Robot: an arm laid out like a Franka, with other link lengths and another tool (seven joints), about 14 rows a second.
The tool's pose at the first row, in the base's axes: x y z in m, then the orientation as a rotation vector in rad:
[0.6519 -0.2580 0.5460 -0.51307 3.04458 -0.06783]
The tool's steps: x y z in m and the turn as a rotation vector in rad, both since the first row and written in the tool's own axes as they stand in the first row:
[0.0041 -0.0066 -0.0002 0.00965 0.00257 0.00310]
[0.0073 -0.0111 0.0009 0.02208 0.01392 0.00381]
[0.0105 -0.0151 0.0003 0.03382 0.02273 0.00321]
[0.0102 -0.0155 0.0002 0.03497 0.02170 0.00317]
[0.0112 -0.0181 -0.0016 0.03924 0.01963 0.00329]
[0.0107 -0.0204 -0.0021 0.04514 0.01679 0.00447]
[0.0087 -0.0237 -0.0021 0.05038 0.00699 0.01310]
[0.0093 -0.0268 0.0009 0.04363 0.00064 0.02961]
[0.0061 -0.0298 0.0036 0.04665 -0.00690 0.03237]
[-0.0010 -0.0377 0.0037 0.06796 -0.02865 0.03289]
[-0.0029 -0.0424 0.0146 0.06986 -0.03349 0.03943]
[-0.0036 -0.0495 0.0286 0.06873 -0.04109 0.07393]
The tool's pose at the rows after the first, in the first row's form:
[0.6502 -0.2656 0.5464 -0.50800 3.04593 -0.08307]
[0.6487 -0.2709 0.5454 -0.50742 3.05458 -0.10518]
[0.6469 -0.2757 0.5460 -0.50856 3.06047 -0.12565]
[0.6473 -0.2760 0.5461 -0.50841 3.05921 -0.12710]
[0.6471 -0.2787 0.5480 -0.50767 3.05630 -0.13297]
[0.6483 -0.2807 0.5487 -0.50509 3.05250 -0.14104]
[0.6513 -0.2832 0.5489 -0.49038 3.04382 -0.14567]
[0.6519 -0.2864 0.5461 -0.46496 3.04282 -0.13286]
[0.6561 -0.2883 0.5437 -0.45973 3.03543 -0.13507]
[0.6654 -0.2934 0.5443 -0.45511 3.00959 -0.16050]
[0.6693 -0.2976 0.5338 -0.44459 3.00582 -0.16160]
[0.6732 -0.3045 0.5202 -0.39191 3.00532 -0.15614]

